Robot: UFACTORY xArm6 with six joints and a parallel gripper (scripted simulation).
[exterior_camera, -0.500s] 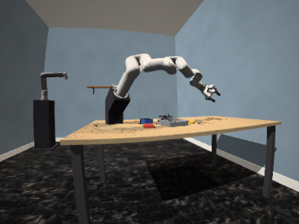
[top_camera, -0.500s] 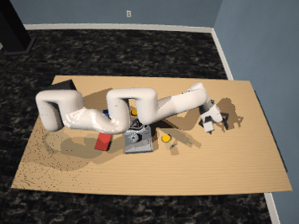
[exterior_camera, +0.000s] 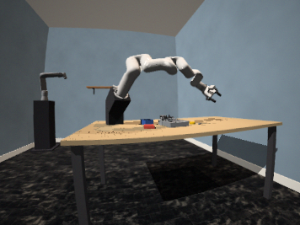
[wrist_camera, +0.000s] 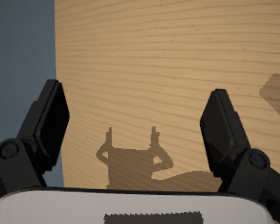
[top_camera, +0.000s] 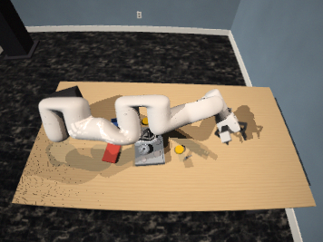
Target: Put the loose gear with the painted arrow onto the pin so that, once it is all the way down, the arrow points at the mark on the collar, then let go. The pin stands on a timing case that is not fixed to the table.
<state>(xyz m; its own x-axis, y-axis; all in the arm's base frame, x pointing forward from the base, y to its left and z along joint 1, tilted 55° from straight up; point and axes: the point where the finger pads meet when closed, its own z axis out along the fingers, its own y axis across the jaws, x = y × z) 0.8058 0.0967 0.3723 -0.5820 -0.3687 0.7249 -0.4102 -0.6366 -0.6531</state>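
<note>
My hand is 470 mm past the grey toothed gear, 70 mm to the right of it and 180 mm above it. The rest, counted from my hand: red block: 660 mm behind, 80 mm to the left, 230 mm below; blue block: 630 mm behind, 250 mm to the left, 220 mm below; grey screw: 220 mm behind, 20 mm to the left, 230 mm below.
</note>
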